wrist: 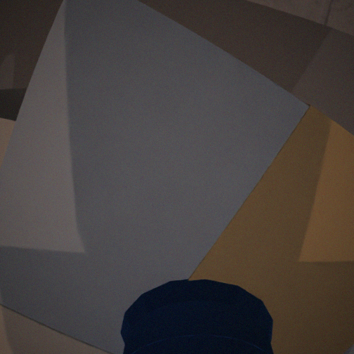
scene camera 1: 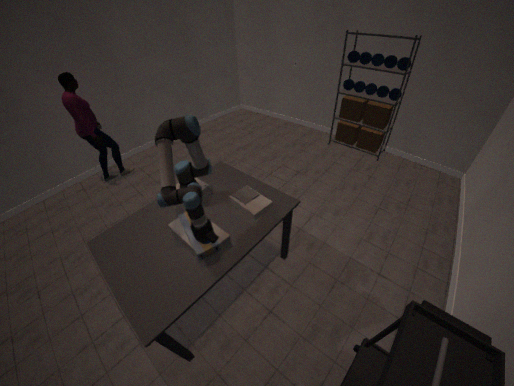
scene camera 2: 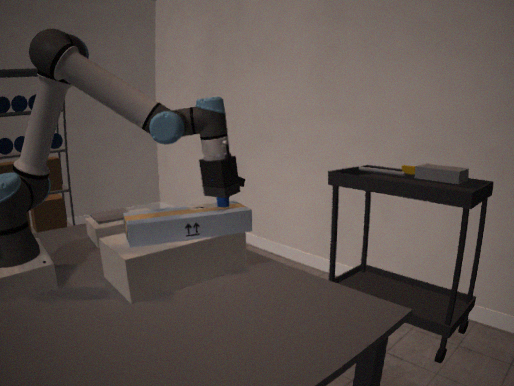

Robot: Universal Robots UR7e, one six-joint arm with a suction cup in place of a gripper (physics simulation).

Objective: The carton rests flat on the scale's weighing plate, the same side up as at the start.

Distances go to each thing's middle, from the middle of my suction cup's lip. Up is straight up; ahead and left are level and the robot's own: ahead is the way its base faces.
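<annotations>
Large beige box (scene camera 1: 224, 239): 130 mm below my suction cup, 150 mm behind it, 60 mm to the left of it. Carton (scene camera 2: 158, 226): 40 mm below my suction cup, 40 mm to the left of it and 110 mm behind it. Scale (scene camera 1: 254, 205): 490 mm to the left of my suction cup, 140 mm below it, 60 mm behind it.
</annotations>
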